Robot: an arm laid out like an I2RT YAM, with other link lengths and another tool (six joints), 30 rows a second.
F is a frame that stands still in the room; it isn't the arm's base.
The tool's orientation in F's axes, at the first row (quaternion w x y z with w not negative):
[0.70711 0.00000 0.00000 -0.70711]
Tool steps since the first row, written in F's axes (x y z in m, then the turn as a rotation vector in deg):
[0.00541 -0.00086 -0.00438 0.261 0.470 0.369]
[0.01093 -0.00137 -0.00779 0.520 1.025 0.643]
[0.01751 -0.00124 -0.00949 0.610 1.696 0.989]
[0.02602 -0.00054 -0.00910 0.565 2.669 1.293]
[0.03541 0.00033 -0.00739 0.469 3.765 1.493]
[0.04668 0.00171 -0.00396 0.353 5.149 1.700]
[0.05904 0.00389 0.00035 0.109 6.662 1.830]
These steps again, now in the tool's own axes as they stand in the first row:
[0.00086 0.00541 -0.00438 -0.470 0.261 0.369]
[0.00137 0.01093 -0.00779 -1.025 0.520 0.643]
[0.00124 0.01751 -0.00949 -1.696 0.610 0.989]
[0.00054 0.02602 -0.00910 -2.669 0.565 1.293]
[-0.00033 0.03541 -0.00739 -3.765 0.469 1.493]
[-0.00171 0.04668 -0.00396 -5.149 0.353 1.700]
[-0.00389 0.05904 0.00035 -6.662 0.109 1.830]

